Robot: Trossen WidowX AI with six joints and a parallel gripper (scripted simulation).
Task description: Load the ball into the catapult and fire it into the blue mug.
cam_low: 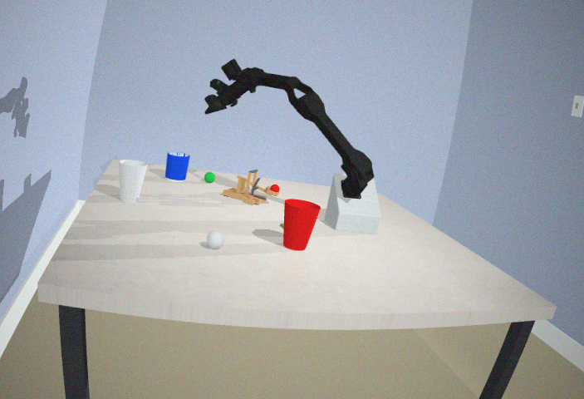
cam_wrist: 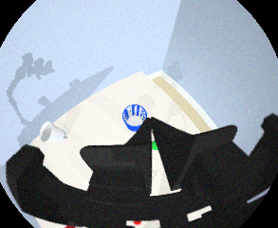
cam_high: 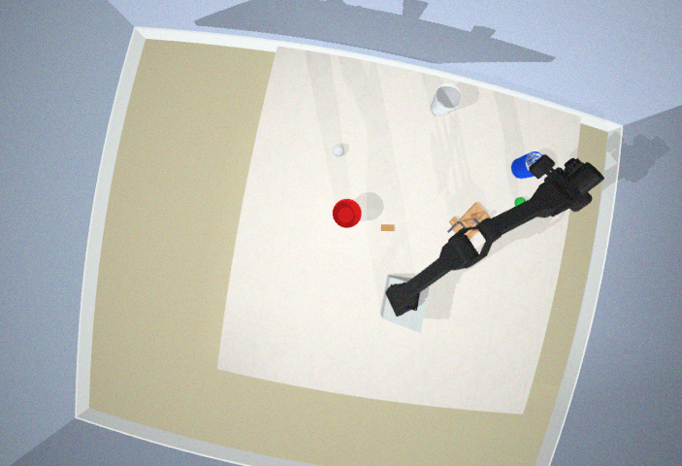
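Right now my gripper tip is 26 cm past the red ball, 21 cm to the right of it and 21 cm above it. The rest, counted from my gripper tip: catapult: 22 cm below, 20 cm behind, 19 cm to the left; then blue mug: 24 cm below, 8 cm ahead, 3 cm to the right; then green ball: 25 cm below, 6 cm behind, 4 cm to the right.
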